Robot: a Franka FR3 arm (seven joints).
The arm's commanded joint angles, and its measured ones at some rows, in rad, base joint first. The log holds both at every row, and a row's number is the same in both.
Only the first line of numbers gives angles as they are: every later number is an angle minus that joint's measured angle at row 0.
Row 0, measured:
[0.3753, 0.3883, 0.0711, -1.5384, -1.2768, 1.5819, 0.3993]
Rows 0 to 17, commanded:
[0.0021, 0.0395, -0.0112, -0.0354, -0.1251, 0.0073, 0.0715]
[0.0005, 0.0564, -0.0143, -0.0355, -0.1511, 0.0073, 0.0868]
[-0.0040, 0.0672, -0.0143, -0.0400, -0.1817, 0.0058, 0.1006]
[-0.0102, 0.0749, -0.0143, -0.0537, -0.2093, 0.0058, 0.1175]
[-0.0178, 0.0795, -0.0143, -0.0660, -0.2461, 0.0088, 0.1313]
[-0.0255, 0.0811, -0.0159, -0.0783, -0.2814, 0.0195, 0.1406]
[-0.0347, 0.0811, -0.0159, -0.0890, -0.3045, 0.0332, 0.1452]
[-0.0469, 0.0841, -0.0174, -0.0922, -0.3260, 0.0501, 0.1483]
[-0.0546, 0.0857, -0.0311, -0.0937, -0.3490, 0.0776, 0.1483]
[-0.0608, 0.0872, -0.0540, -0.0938, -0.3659, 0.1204, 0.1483]
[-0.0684, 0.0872, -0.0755, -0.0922, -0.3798, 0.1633, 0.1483]
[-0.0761, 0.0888, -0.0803, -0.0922, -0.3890, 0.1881, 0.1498]
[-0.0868, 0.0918, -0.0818, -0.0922, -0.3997, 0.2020, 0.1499]
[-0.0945, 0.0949, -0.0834, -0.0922, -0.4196, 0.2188, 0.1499]
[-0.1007, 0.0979, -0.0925, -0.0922, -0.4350, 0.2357, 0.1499]
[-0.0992, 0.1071, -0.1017, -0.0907, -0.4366, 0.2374, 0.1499]
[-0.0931, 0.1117, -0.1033, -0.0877, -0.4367, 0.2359, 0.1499]
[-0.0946, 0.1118, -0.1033, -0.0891, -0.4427, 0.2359, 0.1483]
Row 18, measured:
[-0.0939, 0.1027, -0.0999, -0.0807, -0.4002, 0.2202, 0.1237]
